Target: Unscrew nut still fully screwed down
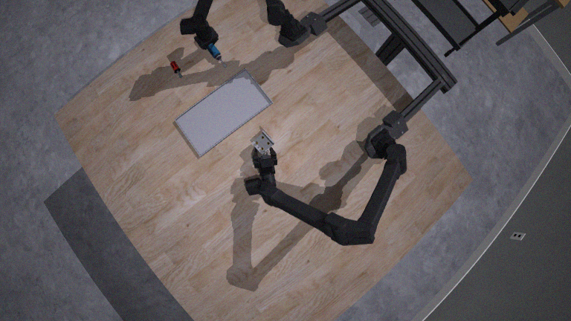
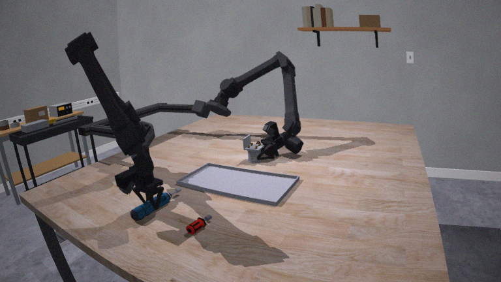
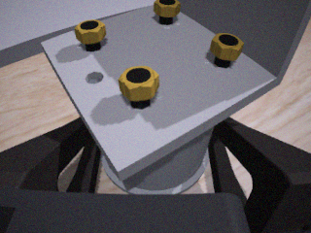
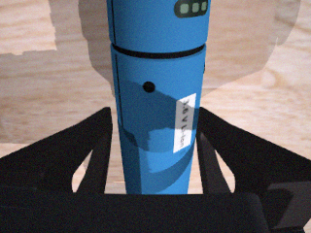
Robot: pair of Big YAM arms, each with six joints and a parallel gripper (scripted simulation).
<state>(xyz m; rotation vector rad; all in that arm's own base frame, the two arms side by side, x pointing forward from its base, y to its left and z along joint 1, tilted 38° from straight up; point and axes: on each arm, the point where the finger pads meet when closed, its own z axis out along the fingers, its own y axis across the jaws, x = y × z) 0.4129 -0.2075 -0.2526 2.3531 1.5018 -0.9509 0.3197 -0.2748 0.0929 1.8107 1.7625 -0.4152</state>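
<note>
My left gripper is now 10 mm below the joint module. The rest, counted from my left hand: shallow grey tray 50 mm ahead, 240 mm to the right, 20 mm below; then grey bracket plate 50 mm above; then nut 10 mm ahead, 20 mm to the left, 50 mm above.
</note>
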